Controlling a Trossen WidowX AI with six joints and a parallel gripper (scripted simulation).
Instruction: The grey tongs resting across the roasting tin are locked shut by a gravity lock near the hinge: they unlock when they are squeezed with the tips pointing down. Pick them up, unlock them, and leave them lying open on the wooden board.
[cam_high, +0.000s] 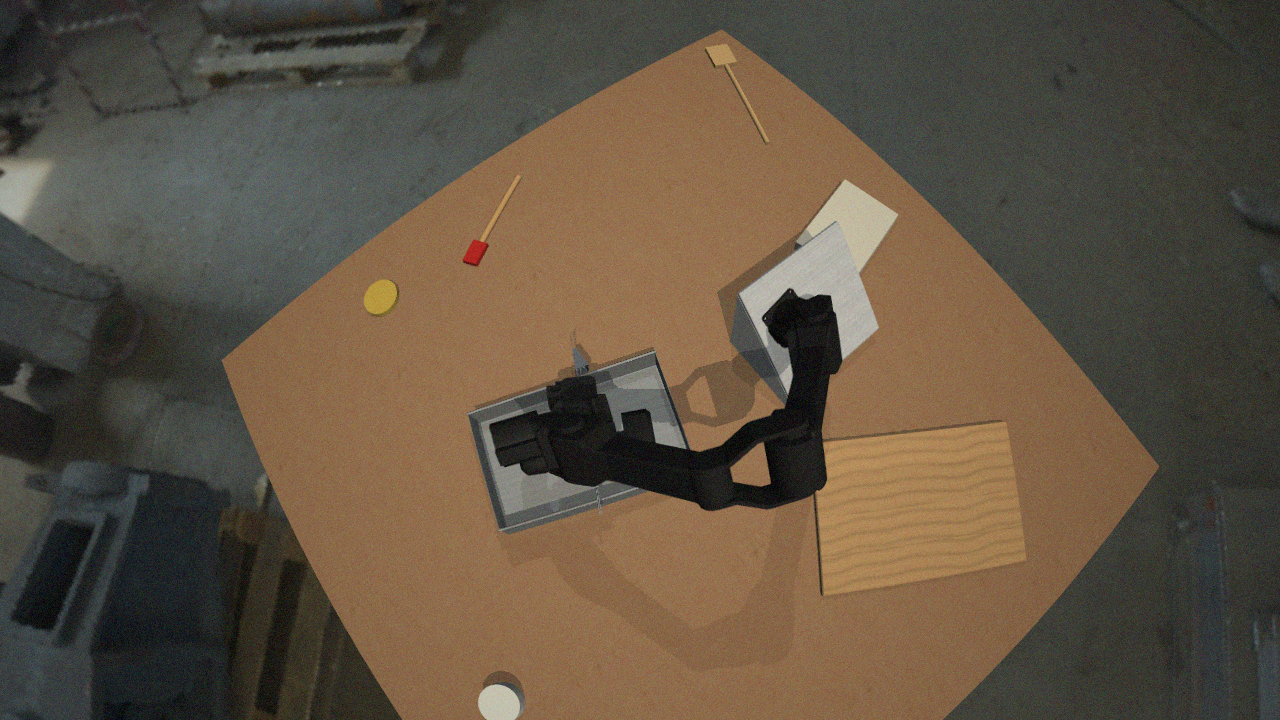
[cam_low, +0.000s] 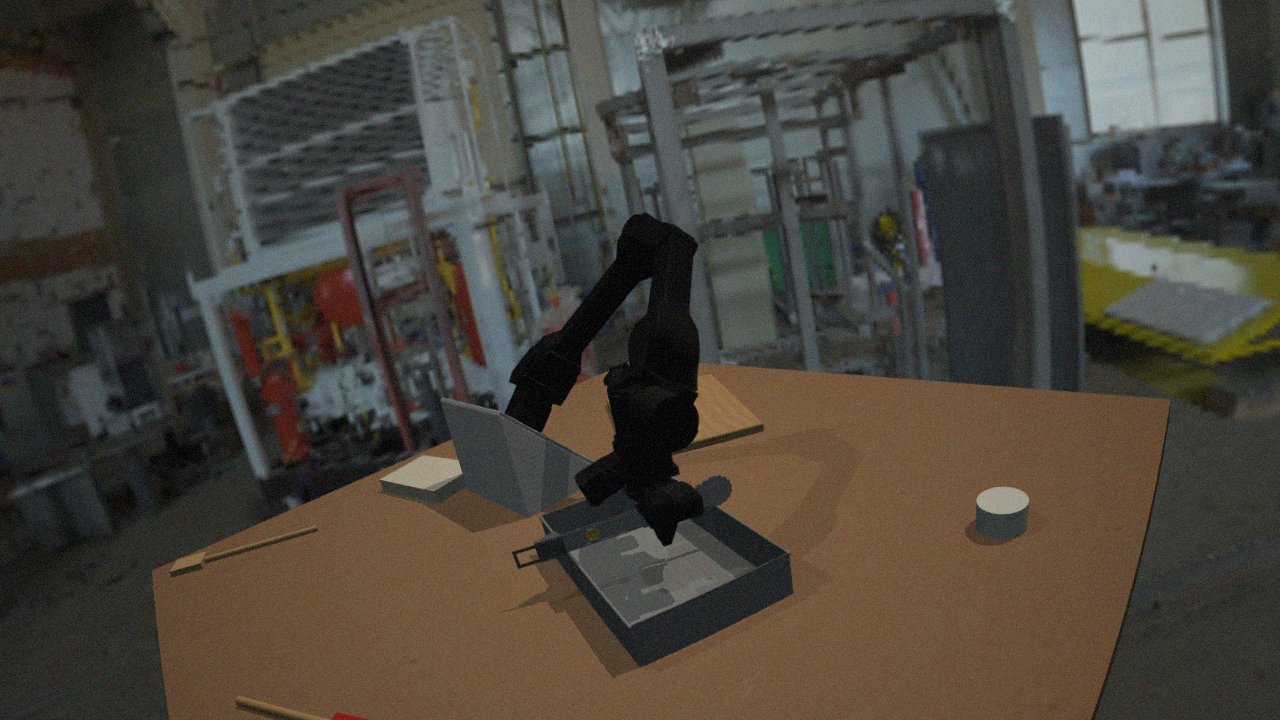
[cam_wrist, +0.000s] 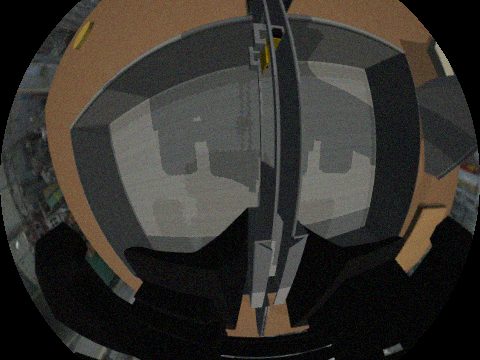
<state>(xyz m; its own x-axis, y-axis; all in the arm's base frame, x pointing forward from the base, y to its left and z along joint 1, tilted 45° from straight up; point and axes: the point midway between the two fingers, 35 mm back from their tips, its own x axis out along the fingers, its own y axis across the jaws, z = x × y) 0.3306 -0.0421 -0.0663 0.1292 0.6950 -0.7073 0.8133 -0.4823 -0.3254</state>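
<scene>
The roasting tin lies 3 cm to the right of my gripper tip. From my gripper tip the other things lie so: yellow disc 49 cm to the right, 8 cm ahead, 2 cm below; white cylinder 37 cm ahead, 18 cm to the left, 1 cm below; wooden board 43 cm to the left, 30 cm behind, 2 cm below.
</scene>
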